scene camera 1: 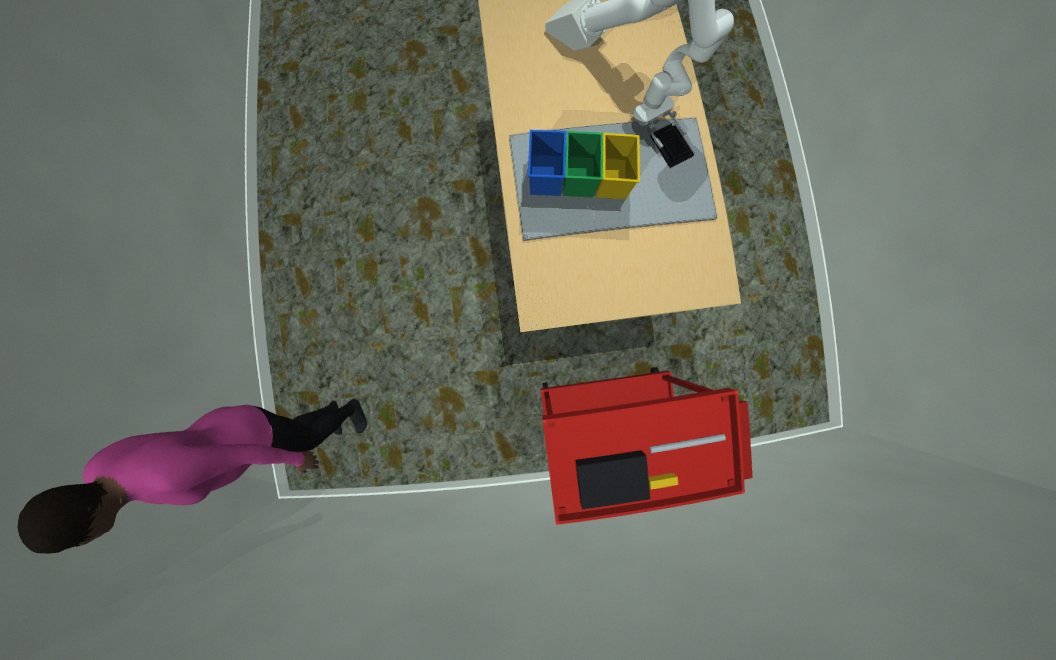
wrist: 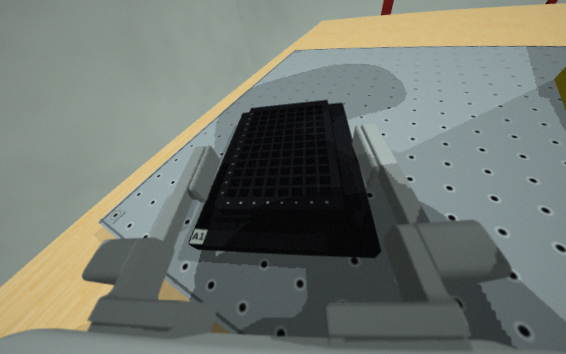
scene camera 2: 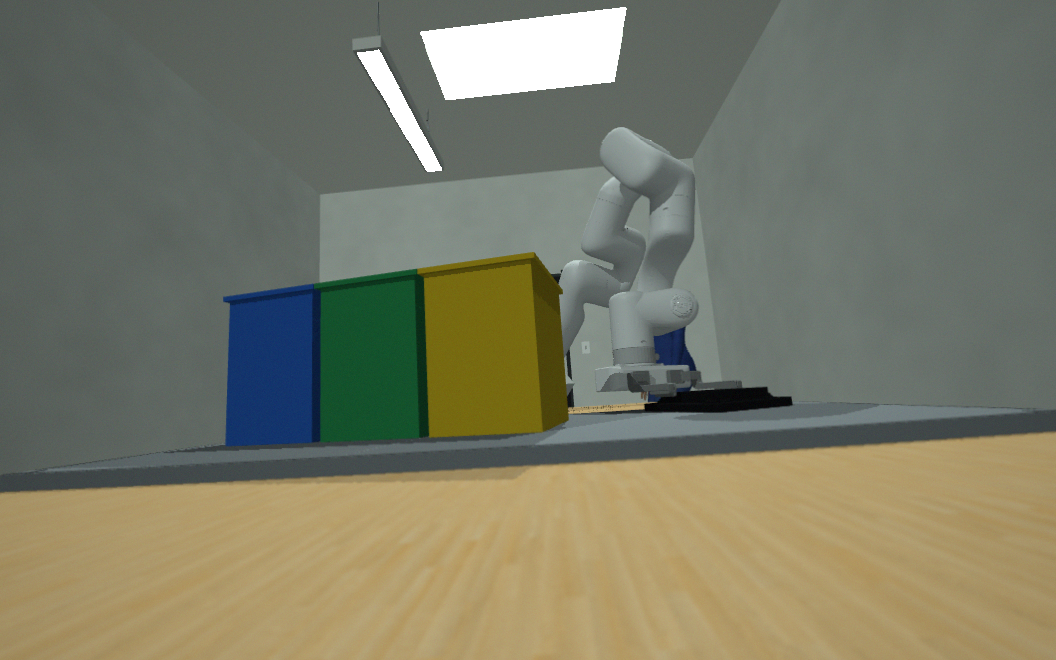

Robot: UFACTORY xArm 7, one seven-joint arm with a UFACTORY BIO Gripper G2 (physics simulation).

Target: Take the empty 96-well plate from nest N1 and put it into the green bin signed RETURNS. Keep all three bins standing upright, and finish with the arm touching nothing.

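Places are measured from the arm's base along level axes (x left, y back, z up), in metres.
Pixels of known places: hand, tool point: (scene camera 1: 670,136) (wrist: 279,164) (scene camera 2: 696,388); arm's base, link origin: (scene camera 1: 592,19).
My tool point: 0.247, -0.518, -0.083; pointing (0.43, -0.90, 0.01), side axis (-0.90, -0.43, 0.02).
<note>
For each thing: its top centre in the pictures, then the offset to it from my tool point, as dx, dy, dz. Level surfaces: height alone.
- black 96-well plate, top centre: (wrist: 282,142) (scene camera 2: 710,390) (scene camera 1: 673,142) +0.011, -0.026, -0.004
- black nest, top centre: (wrist: 284,152) (scene camera 2: 711,398) (scene camera 1: 672,144) +0.011, -0.026, -0.015
- green bin, top centre: (scene camera 2: 404,293) (scene camera 1: 584,154) -0.397, -0.120, +0.150
- blue bin, top centre: (scene camera 2: 318,304) (scene camera 1: 547,153) -0.526, -0.097, +0.150
- yellow bin, top centre: (scene camera 2: 499,280) (scene camera 1: 621,156) -0.268, -0.143, +0.150
- grey perforated board, surface height: dz -0.029
- wooden table, surface height: dz -0.043
The black 96-well plate (scene camera 1: 674,146) (wrist: 282,145) sits flat in a black nest (scene camera 2: 739,403) (wrist: 300,240) marked A1 at its near corner; plate and nest are hard to tell apart. My gripper (scene camera 1: 668,133) (scene camera 2: 691,387) (wrist: 287,161) is partly open and low over the nest, with one finger on each side of the plate. In the wrist view a gap shows beside the left finger; whether the right finger touches is unclear. The green bin (scene camera 1: 583,186) (scene camera 2: 369,361) stands upright between the other two bins. No RETURNS sign is readable.
The blue bin (scene camera 1: 546,185) (scene camera 2: 272,369) and the yellow bin (scene camera 1: 617,189) (scene camera 2: 482,358) stand upright against the green one, yellow nearest the plate. All stand on the grey perforated board (scene camera 1: 661,217) on the wooden table (scene camera 1: 623,280). A red cart (scene camera 1: 646,509) and a person (scene camera 1: 171,463) are beyond.
</note>
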